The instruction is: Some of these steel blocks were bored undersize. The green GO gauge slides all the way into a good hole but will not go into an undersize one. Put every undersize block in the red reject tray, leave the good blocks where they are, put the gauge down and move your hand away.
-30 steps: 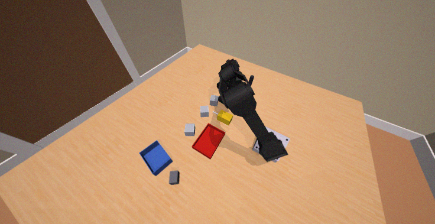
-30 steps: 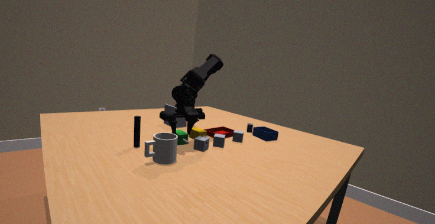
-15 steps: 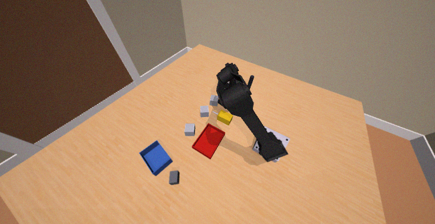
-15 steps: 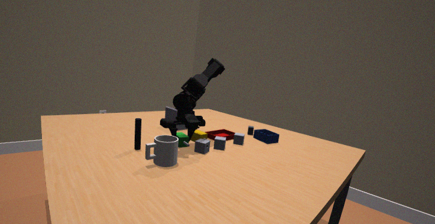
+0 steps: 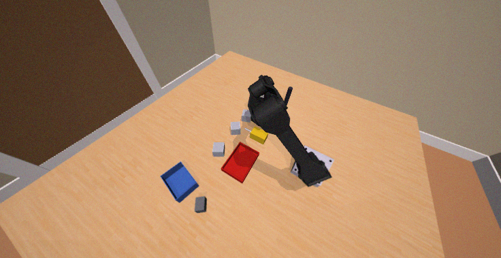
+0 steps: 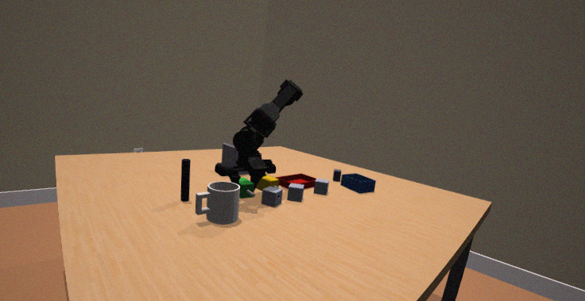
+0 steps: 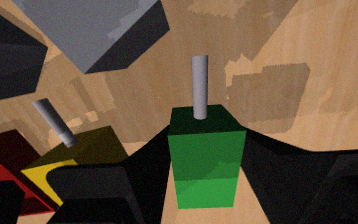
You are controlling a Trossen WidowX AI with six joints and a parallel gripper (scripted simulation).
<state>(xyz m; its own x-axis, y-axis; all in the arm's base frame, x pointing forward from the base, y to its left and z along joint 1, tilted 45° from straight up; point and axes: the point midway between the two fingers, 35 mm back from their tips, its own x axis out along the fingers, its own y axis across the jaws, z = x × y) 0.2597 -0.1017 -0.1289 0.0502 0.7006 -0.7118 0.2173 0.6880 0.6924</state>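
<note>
Now: gripper tip 11 cm short of the steel block, 12 cm to the right of it and 2 cm below it. The rest, counted from my gripper tip: black cylinder: 5 cm behind, 18 cm to the right, 6 cm above; yellow gauge: 2 cm ahead, 10 cm to the left, 2 cm above; green gauge: 1 cm ahead, 2 cm above.
</note>
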